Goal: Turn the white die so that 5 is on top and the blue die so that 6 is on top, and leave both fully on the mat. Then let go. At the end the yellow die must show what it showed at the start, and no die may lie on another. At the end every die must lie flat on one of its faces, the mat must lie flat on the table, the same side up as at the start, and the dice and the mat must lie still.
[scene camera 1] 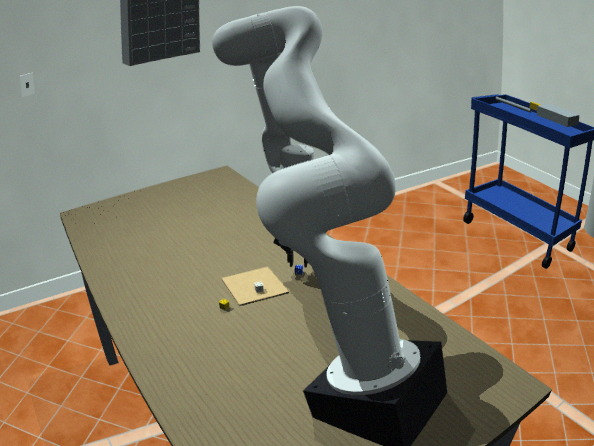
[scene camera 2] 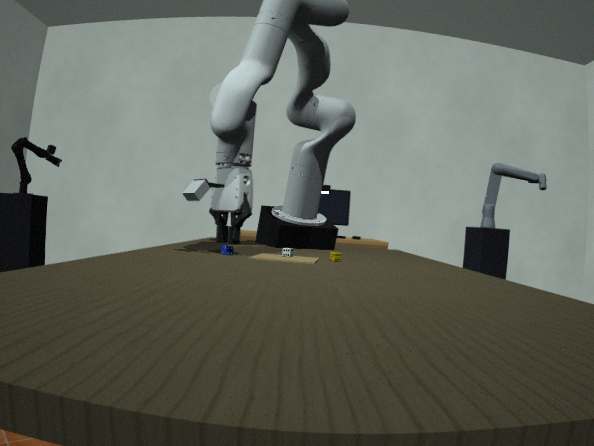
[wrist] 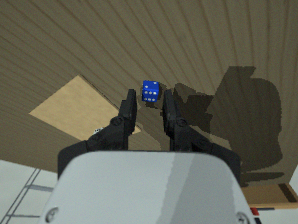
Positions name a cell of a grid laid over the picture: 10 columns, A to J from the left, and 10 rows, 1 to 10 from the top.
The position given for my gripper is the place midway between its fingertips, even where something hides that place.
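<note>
I can see my gripper (scene camera 2: D6), and the wrist view shows me that same gripper (wrist: F5) as well.
</note>
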